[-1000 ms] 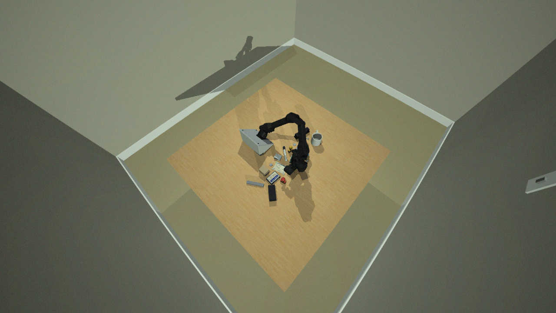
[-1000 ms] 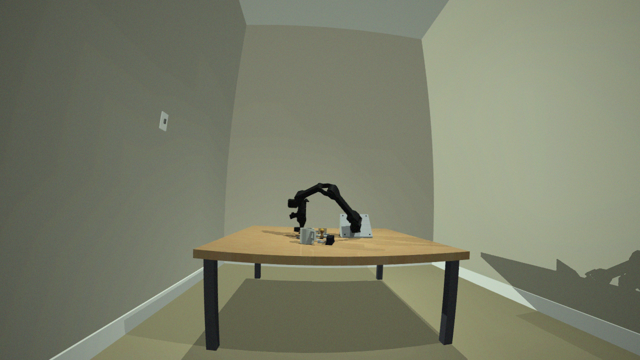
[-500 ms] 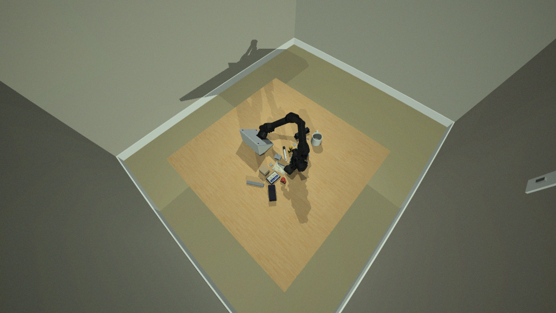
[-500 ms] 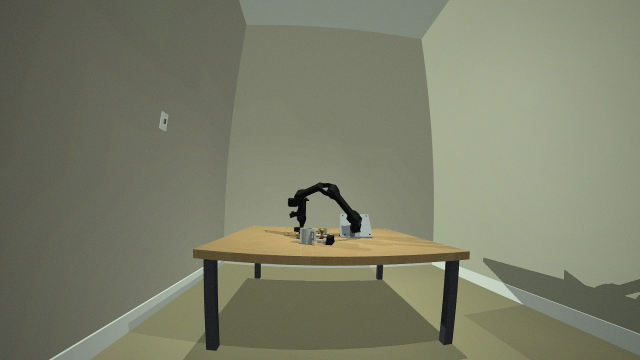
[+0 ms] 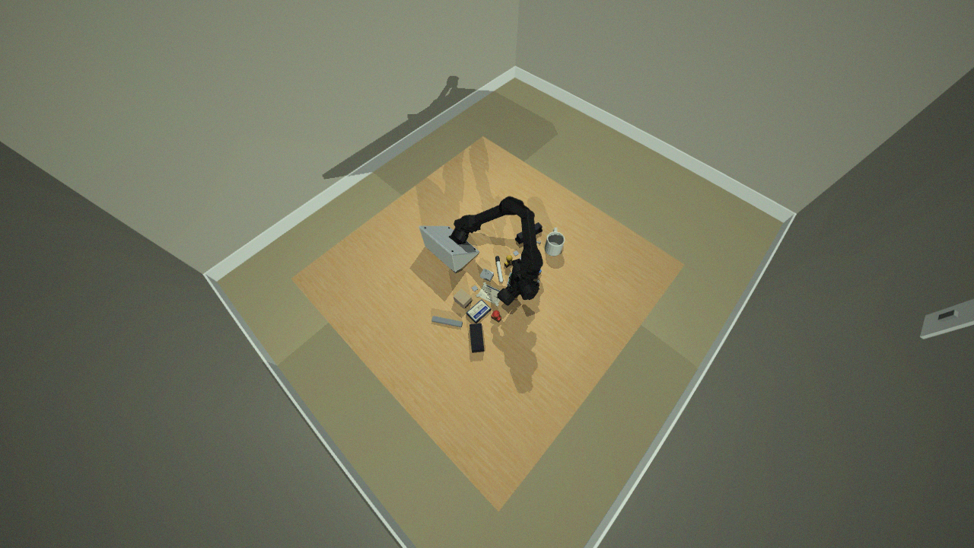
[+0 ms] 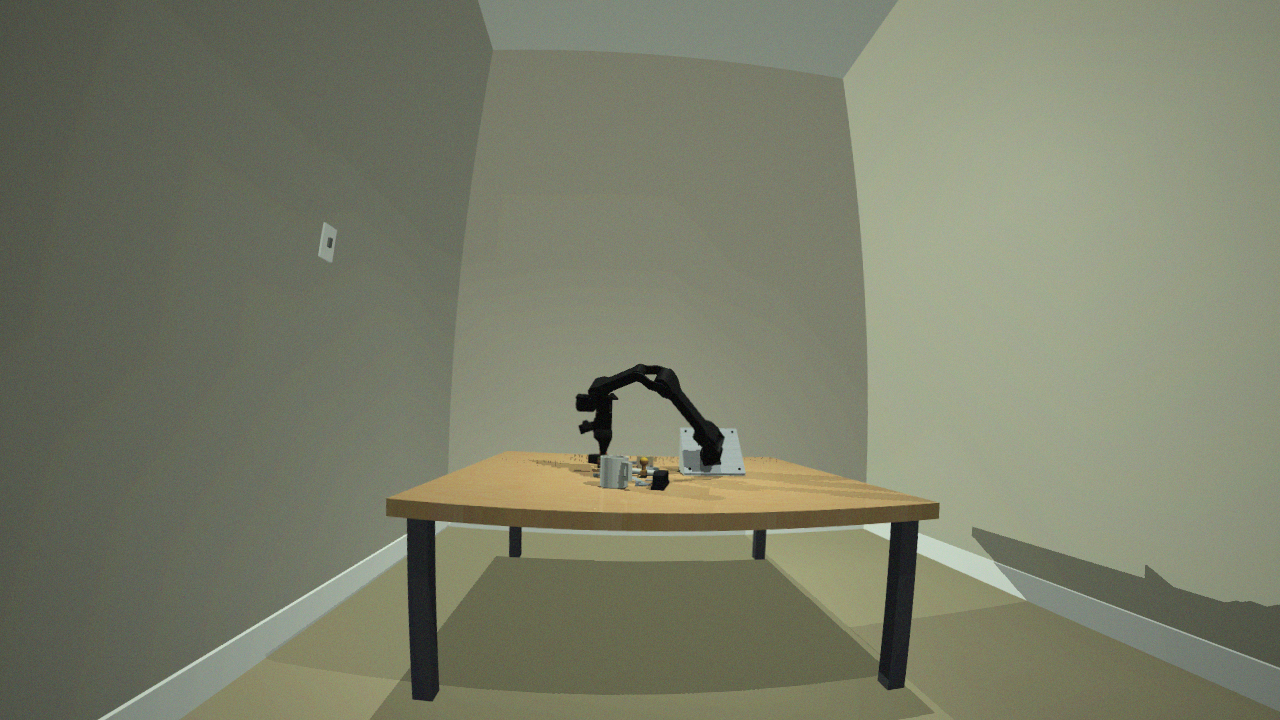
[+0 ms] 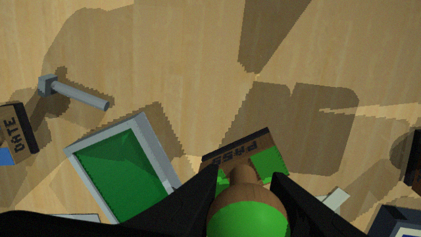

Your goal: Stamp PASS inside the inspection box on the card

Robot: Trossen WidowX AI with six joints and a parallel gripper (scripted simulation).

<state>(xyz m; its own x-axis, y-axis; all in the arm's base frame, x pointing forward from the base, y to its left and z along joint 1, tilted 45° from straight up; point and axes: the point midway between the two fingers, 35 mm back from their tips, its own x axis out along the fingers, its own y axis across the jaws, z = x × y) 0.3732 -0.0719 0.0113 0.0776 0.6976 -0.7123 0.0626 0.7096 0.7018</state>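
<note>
My gripper tip is 70 mm to the right of the green ink pad, 50 mm above it and 40 mm past it. Round my gripper tip: card (100 mm behind, 50 mm to the right, 50 mm below); then red stamp (130 mm to the right, 30 mm below, 10 mm behind); then pass stamp (right at my gripper tip).
</note>
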